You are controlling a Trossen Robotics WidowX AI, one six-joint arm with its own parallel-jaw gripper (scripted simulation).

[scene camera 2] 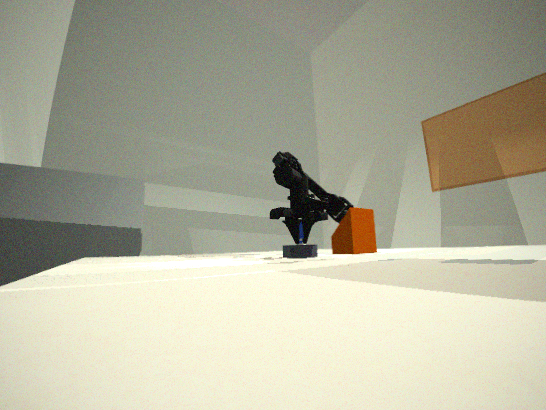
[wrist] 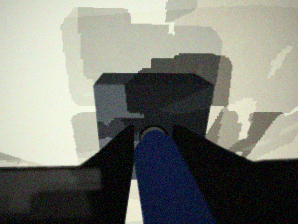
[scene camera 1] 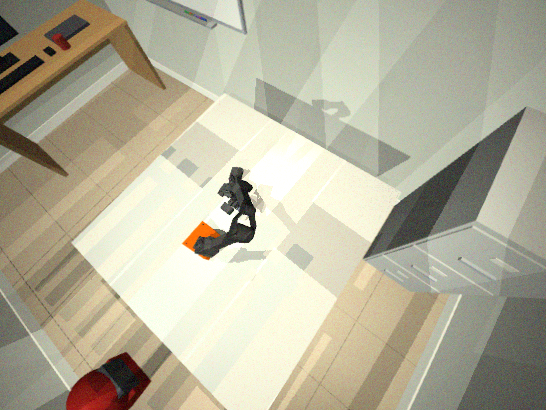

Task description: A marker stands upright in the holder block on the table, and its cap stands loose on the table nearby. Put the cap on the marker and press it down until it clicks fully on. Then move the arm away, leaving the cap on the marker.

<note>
I see my gripper and a holder block.
My gripper shows as well in the wrist view.
</note>
